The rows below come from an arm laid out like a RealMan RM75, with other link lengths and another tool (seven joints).
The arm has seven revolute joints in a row. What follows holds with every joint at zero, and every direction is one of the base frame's.
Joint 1 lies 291 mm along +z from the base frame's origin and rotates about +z.
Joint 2 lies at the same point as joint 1 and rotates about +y.
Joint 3 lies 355.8 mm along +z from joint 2 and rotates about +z.
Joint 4 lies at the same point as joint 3 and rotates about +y.
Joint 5 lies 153.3 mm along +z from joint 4 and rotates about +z.
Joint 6 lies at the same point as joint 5 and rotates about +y.
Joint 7 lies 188.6 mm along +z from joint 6 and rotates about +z.
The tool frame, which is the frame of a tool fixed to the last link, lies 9 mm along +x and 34 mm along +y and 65 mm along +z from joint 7; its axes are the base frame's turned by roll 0, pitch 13.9 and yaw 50.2 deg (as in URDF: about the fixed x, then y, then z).
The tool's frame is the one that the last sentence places.
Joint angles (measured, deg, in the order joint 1, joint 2, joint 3, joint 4, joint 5, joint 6, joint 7), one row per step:
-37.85, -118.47, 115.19, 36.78, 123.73, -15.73, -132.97
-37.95, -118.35, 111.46, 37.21, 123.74, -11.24, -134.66
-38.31, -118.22, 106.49, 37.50, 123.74, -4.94, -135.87
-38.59, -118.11, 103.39, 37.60, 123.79, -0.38, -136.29
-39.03, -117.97, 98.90, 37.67, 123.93, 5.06, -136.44
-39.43, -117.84, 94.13, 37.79, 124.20, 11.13, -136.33
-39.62, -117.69, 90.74, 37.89, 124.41, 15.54, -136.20
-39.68, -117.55, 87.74, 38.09, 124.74, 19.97, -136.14
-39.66, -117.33, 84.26, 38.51, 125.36, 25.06, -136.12
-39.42, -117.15, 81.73, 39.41, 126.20, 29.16, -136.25
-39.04, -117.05, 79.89, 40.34, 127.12, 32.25, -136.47
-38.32, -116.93, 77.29, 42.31, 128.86, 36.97, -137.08
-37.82, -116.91, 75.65, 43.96, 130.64, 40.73, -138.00
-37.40, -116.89, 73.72, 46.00, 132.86, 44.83, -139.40
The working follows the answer.
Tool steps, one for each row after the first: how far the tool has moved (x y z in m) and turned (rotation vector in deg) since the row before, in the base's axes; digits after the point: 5 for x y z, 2 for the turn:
-0.00798, 0.00264, 0.00180, -1.21, -2.85, 4.01
-0.01011, 0.00190, 0.00029, -2.03, -2.94, 4.89
-0.00668, -0.00107, -0.00205, -1.92, -1.54, 3.02
-0.00662, -0.00012, 0.00024, -1.88, -2.08, 3.56
-0.00591, -0.00273, -0.00121, -2.42, -2.19, 3.49
-0.00409, -0.00325, -0.00068, -1.84, -1.64, 2.41
-0.00354, -0.00534, -0.00193, -2.12, -1.53, 2.15
-0.00333, -0.00651, -0.00090, -2.35, -1.72, 2.23
-0.00156, -0.00609, -0.00002, -1.86, -1.19, 1.33
-0.00196, -0.00553, 0.00033, -1.36, -0.73, 0.95
-0.00229, -0.00864, 0.00151, -1.93, -0.89, 1.16
-0.00193, -0.00786, 0.00008, -1.75, -0.33, 0.92
-0.00151, -0.00702, 0.00190, -1.57, -0.29, 1.13

Tool pose at each row, in the base's axes (x y z in m, rotation vector in deg; rounded; the steps above come from the unrounded poses):
-0.24805, 0.53131, -0.10280, -112.99, 46.12, 10.23
-0.25603, 0.53396, -0.10100, -115.63, 40.62, 9.29
-0.26614, 0.53585, -0.10071, -119.18, 34.24, 8.48
-0.27282, 0.53479, -0.10277, -121.93, 30.52, 8.08
-0.27944, 0.53467, -0.10253, -124.67, 25.82, 7.39
-0.28534, 0.53194, -0.10374, -127.81, 21.12, 6.43
-0.28944, 0.52869, -0.10442, -130.05, 17.76, 5.57
-0.29297, 0.52334, -0.10635, -132.48, 14.73, 4.65
-0.29631, 0.51683, -0.10725, -135.08, 11.47, 3.51
-0.29787, 0.51074, -0.10727, -137.05, 9.45, 2.58
-0.29983, 0.50521, -0.10694, -138.48, 8.05, 2.04
-0.30211, 0.49656, -0.10543, -140.47, 6.32, 1.37
-0.30404, 0.48871, -0.10535, -142.27, 5.10, 1.28
-0.30555, 0.48169, -0.10346, -143.89, 3.61, 1.34

